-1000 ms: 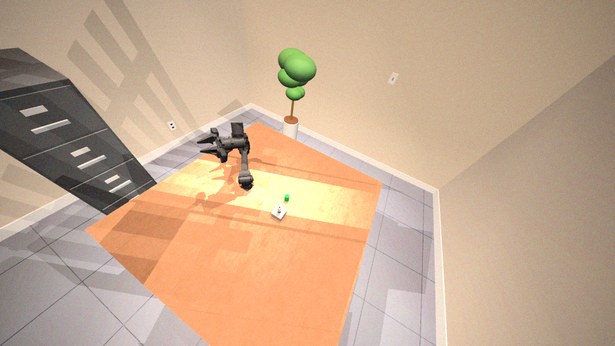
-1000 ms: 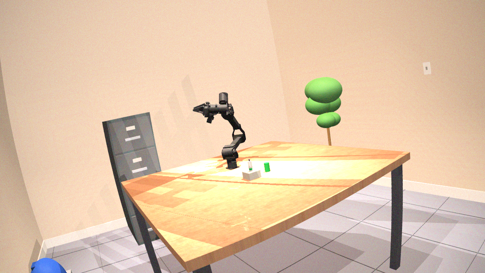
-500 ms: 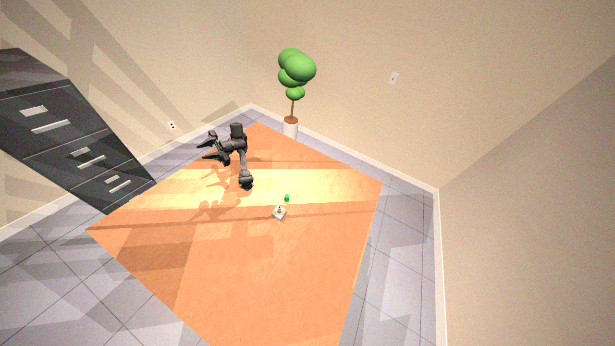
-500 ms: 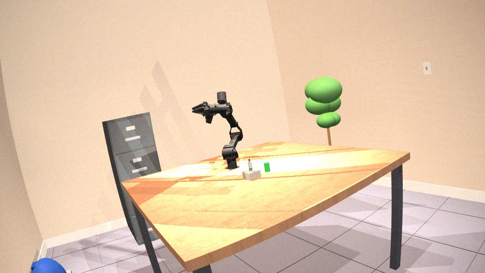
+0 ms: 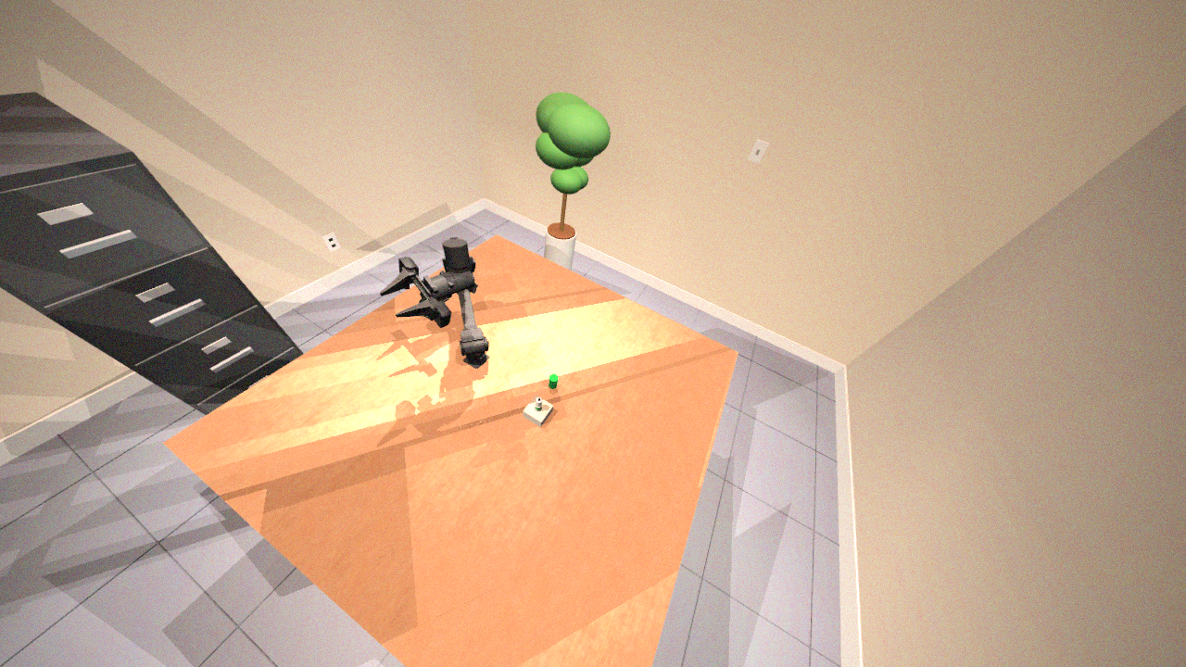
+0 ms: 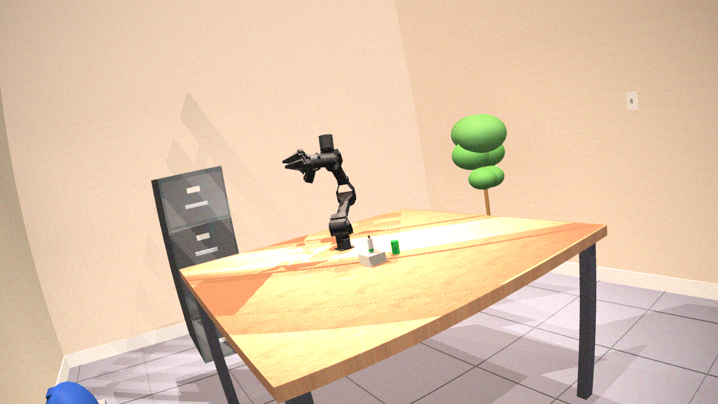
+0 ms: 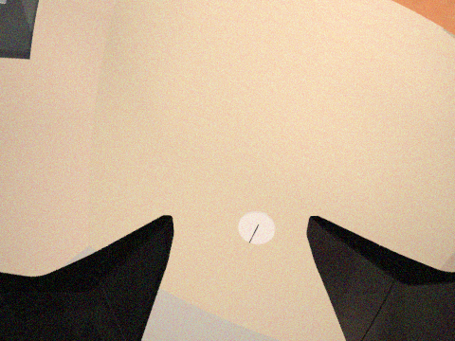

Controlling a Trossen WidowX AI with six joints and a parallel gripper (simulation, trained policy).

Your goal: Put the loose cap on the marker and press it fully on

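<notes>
Now: the green cap 320 mm ahead of my gripper tip, 250 mm to the left of it and 360 mm below it. Also, from my gripper tip: holder block (340 mm ahead, 130 mm to the left, 370 mm below).
</notes>
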